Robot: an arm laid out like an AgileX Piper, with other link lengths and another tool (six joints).
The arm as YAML. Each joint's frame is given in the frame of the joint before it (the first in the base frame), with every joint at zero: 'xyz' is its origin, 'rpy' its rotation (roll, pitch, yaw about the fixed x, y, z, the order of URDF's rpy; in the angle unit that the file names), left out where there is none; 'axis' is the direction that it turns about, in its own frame. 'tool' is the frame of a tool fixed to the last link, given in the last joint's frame.
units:
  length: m
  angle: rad
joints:
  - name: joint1
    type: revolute
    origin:
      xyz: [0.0, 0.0, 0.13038]
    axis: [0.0, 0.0, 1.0]
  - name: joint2
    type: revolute
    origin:
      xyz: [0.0, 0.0, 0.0]
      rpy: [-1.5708, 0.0, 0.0]
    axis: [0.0, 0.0, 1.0]
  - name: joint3
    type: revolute
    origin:
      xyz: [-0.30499, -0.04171, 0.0]
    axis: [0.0, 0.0, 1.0]
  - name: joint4
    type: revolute
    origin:
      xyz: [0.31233, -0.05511, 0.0]
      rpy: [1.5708, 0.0, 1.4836]
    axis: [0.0, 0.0, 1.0]
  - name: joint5
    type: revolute
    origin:
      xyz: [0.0, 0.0, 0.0]
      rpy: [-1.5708, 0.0, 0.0]
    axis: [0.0, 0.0, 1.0]
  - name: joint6
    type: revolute
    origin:
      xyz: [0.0, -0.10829, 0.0]
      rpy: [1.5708, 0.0, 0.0]
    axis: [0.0, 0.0, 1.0]
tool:
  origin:
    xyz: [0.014, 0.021, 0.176]
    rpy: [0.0, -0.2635, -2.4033]
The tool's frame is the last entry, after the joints.
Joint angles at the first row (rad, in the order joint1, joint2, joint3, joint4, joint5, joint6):
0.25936, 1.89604, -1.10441, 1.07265, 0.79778, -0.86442
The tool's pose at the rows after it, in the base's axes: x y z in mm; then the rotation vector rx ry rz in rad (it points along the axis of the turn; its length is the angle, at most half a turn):
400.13, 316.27, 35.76, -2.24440, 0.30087, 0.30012
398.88, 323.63, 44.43, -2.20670, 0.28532, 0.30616
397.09, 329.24, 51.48, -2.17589, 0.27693, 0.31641
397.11, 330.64, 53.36, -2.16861, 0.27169, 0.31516
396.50, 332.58, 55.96, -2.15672, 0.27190, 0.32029
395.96, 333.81, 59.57, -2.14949, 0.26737, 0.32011
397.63, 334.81, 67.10, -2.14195, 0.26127, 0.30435
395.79, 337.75, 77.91, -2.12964, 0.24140, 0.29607
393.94, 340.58, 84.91, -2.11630, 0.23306, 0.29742
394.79, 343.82, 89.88, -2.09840, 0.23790, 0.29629
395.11, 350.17, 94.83, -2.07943, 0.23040, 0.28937
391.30, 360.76, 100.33, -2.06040, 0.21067, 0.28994
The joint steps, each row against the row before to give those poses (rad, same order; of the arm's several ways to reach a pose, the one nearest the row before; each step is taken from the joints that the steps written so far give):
0.00000, 0.00000, -0.00161, 0.04431, 0.02093, -0.02239
-0.00001, 0.00000, 0.00004, 0.04537, 0.02223, -0.02996
0.00002, 0.00000, -0.00002, 0.03228, 0.02065, -0.01607
0.00000, -0.00002, 0.00001, 0.00978, 0.00394, -0.00857
-0.00002, 0.00003, -0.00001, 0.01105, 0.00753, -0.00235
0.00001, -0.00444, -0.00002, 0.00542, 0.00593, -0.00166
-0.00001, -0.01357, 0.00002, 0.00709, 0.00000, -0.00225
0.00204, -0.01767, -0.00002, 0.00758, 0.01188, -0.00425
0.00196, -0.00903, 0.00002, 0.00924, 0.01064, -0.00001
0.00225, -0.00251, 0.00001, 0.01957, 0.00283, -0.00146
0.00901, 0.00000, 0.00001, 0.02951, -0.00090, -0.01615
0.01931, 0.00000, -0.00001, 0.03091, 0.00151, -0.01753

